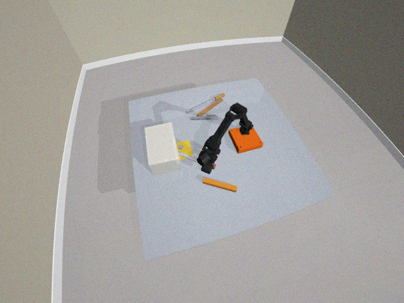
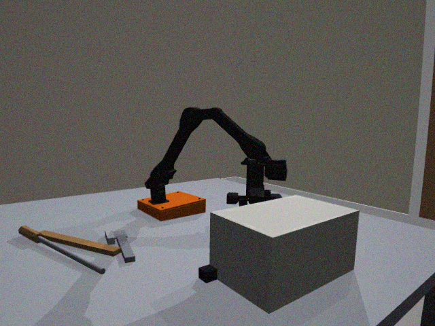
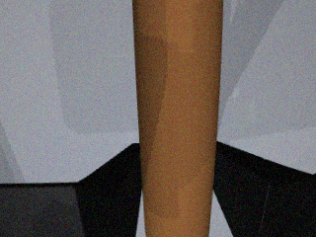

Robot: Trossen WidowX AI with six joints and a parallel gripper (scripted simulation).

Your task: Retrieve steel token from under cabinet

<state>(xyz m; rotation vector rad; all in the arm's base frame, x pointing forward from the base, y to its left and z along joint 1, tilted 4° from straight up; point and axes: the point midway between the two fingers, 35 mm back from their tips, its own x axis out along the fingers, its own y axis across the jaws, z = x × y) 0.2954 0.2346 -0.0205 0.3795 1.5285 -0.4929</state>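
My gripper tip is 40 mm past the orange flat bar, 150 mm to the right of it and 10 mm below it. Round my gripper tip: small grey token (190 mm ahead, 180 mm to the right); wooden stick (90 mm behind, 560 mm to the right).
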